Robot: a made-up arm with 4 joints.
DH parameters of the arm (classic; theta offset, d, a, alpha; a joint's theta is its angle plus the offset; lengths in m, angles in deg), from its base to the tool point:
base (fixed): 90 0.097 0 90
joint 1: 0 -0.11 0.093 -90
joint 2: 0 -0.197 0.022 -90
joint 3: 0 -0.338 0.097 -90
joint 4: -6.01 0 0.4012 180
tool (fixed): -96.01 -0.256 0 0
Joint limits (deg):
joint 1: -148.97..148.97
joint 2: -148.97..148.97
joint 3: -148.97..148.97
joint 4: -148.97..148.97
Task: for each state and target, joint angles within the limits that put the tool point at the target. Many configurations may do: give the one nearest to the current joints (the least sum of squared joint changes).
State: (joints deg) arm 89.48 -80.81 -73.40 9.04
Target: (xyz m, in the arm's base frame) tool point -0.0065 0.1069 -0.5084
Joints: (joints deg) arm 108.83 -118.63 -66.66 40.52
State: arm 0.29 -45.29 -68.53 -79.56
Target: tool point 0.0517 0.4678 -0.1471
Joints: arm -0.94 -24.53 -35.04 -54.18
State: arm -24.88 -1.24 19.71 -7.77
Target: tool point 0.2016 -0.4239 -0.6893
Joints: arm -71.94 35.05 32.66 38.84
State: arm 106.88 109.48 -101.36 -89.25
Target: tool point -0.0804 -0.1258 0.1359
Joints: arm 95.11 116.41 -148.35 -70.25
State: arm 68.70 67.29 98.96 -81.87
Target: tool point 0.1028 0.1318 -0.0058
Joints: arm 62.97 74.07 110.35 -89.30
